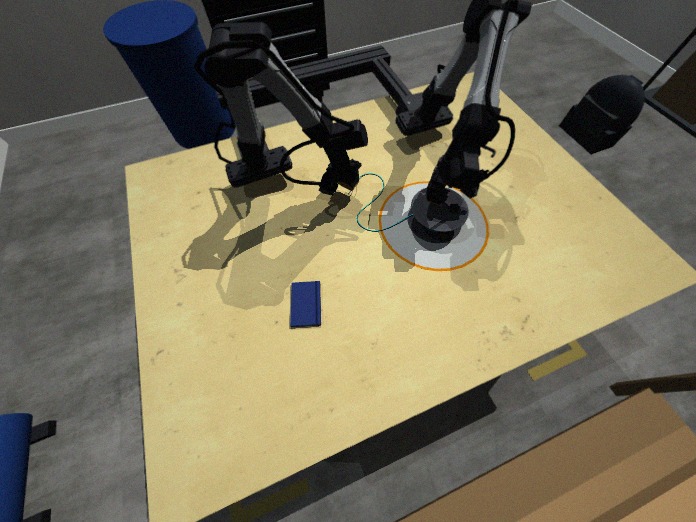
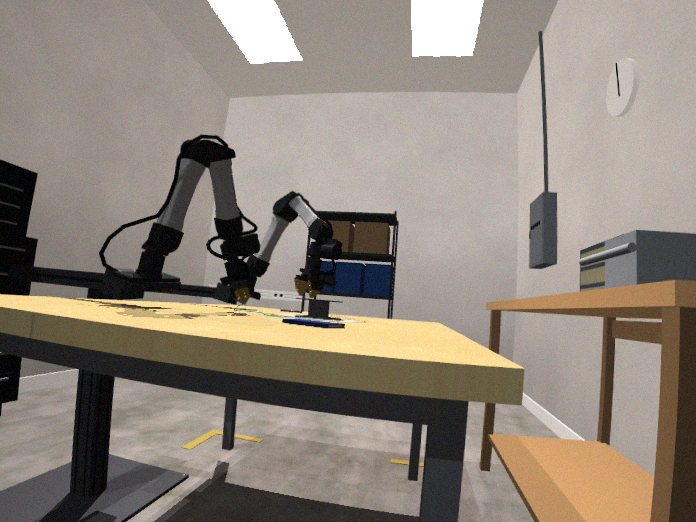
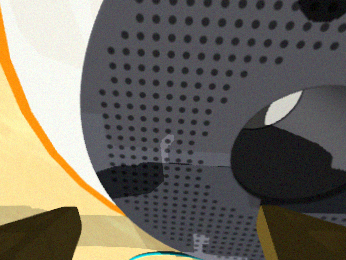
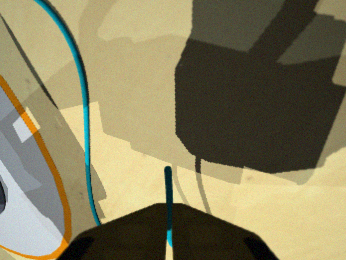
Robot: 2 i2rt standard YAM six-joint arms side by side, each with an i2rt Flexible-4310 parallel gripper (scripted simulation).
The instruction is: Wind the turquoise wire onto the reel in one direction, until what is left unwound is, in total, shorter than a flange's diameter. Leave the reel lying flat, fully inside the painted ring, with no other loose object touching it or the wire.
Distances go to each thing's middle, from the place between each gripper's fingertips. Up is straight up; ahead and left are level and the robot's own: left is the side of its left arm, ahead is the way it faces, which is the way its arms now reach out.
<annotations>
Right now my left hand (image 2: 305,296) is 50 mm short of the dark grey reel (image 1: 426,212), 50 mm above it and 20 mm to the left of it. The rest, counted from my left hand: blue notebook (image 1: 305,296): 480 mm to the right, 170 mm ahead, 80 mm below.
I see my right gripper (image 1: 352,189) 200 mm short of the dark grey reel and 210 mm to the right of it. From my right hand the other things lie so: blue notebook: 310 mm ahead, 260 mm to the right, 30 mm below.
</annotations>
